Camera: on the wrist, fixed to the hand. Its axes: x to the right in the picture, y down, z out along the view.
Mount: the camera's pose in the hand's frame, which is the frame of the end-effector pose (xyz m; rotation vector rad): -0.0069 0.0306 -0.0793 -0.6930 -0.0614 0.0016
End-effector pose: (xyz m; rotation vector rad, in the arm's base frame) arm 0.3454 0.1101 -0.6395 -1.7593 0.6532 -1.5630
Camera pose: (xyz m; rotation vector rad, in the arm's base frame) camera 0.2684 0.0829 -0.6640 -2.2771 1.2727 -1.3575
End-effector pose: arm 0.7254 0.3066 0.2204 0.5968 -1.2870 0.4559
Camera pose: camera 0.7641 0.3811 0.2052 0.0249 -1.3977 -0.0248
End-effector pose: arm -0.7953 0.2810 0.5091 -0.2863 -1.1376 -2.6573
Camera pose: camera -0.7866 0.2036 0.4744 -0.4816 -0.1828 -2.9633
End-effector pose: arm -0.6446 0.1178 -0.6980 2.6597 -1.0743 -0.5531
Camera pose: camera -0.6348 0.1058 -0.6141 2.0429 -0.7179 -0.8303
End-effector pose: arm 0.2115 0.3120 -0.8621 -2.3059 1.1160 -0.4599
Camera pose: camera 0.1480 0.2768 -0.8173 2.7735 -1.3560 -0.0189
